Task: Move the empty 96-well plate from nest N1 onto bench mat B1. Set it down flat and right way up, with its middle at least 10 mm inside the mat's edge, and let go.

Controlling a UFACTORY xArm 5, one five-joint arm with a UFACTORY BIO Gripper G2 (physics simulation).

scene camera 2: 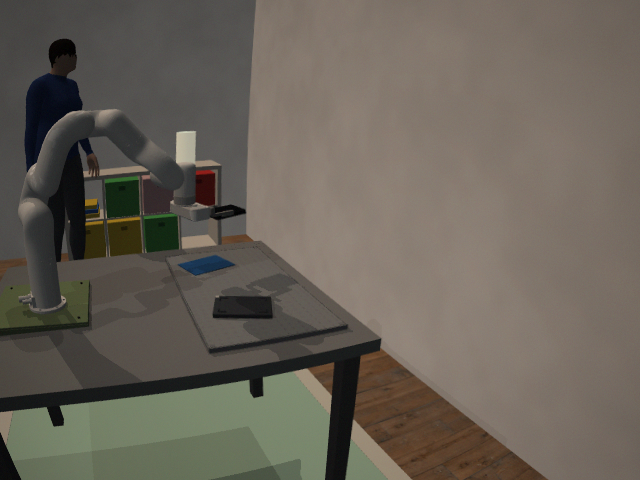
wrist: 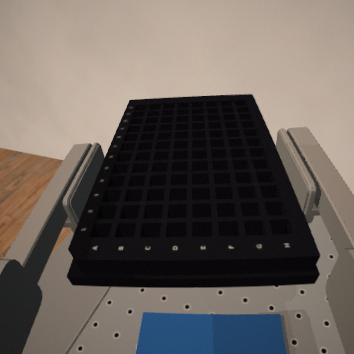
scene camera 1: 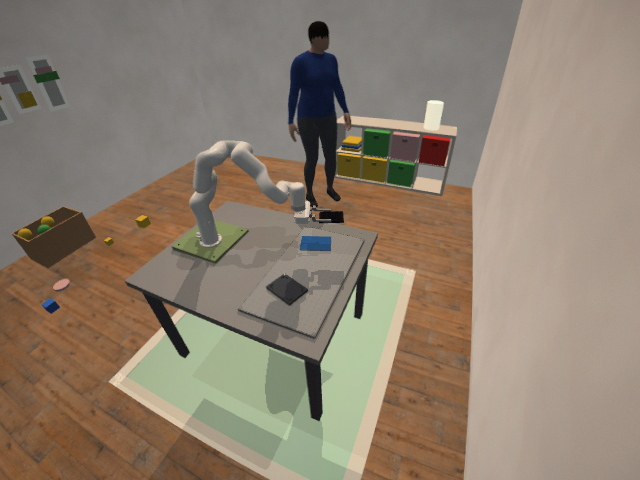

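Pixels of known places: end effector, tool point: [scene camera 2: 219, 210] [wrist: 186, 177] [scene camera 1: 327, 215]; arm's base, origin of the base link: [scene camera 2: 48, 305] [scene camera 1: 211, 241].
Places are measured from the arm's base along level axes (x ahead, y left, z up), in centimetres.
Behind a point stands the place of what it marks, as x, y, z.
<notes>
My gripper [scene camera 1: 329, 215] @[66.8, 11.1, 17.6] [scene camera 2: 225, 212] [wrist: 192, 177] @[66.8, 11.1, 17.6] is shut on the long sides of the black 96-well plate [scene camera 1: 336, 217] @[71.9, 10.6, 17.6] [scene camera 2: 235, 210] @[72.2, 9.4, 17.5] [wrist: 190, 150] @[68.8, 11.4, 17.6]. The plate is held in the air, roughly level, with its wells facing up. The blue bench mat B1 [scene camera 1: 315, 243] @[60.3, 9.6, -0.4] [scene camera 2: 206, 264] @[60.6, 9.9, -0.4] [wrist: 175, 332] @[66.5, 14.0, -0.4] lies flat on the grey perforated board, lower than the plate. In the wrist view, part of the mat shows below the plate's near edge. The dark nest N1 [scene camera 1: 286, 289] @[55.2, -28.1, 0.6] [scene camera 2: 242, 307] @[54.3, -28.3, 0.5] sits on the same board, with no plate on it.
The grey perforated board [scene camera 1: 325, 310] @[75.2, -35.6, -0.7] [scene camera 2: 305, 315] @[67.7, -39.2, -0.6] lies on the table [scene camera 1: 206, 289] @[15.9, -33.9, -1.9] [scene camera 2: 129, 356] @[17.9, -35.6, -1.9]. The arm's green base plate [scene camera 1: 227, 237] @[8.0, 5.3, -0.2] [scene camera 2: 74, 304] @[8.6, -2.5, -0.3] is at the table's other side. A person [scene camera 1: 317, 87] [scene camera 2: 46, 108] stands behind the table, near a shelf unit [scene camera 1: 392, 123].
</notes>
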